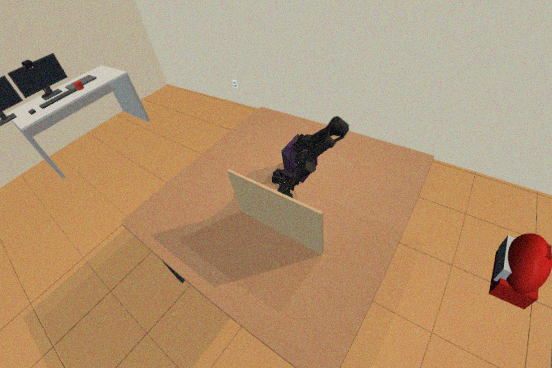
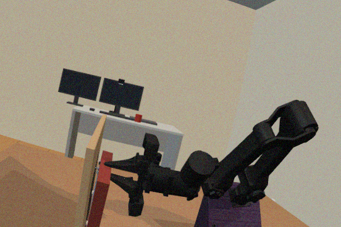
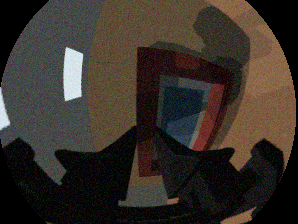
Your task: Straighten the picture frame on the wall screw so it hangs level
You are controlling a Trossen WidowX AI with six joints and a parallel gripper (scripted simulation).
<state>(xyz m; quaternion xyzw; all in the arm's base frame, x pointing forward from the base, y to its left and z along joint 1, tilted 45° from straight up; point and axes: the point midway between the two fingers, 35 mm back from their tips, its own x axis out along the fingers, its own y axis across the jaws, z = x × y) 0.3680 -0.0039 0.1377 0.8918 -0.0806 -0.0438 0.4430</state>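
Now: the picture frame 1 cm ahead of my gripper tip and 5 cm below it. The rest, counted from my gripper tip: wooden wall board: 2 cm ahead, 6 cm below.
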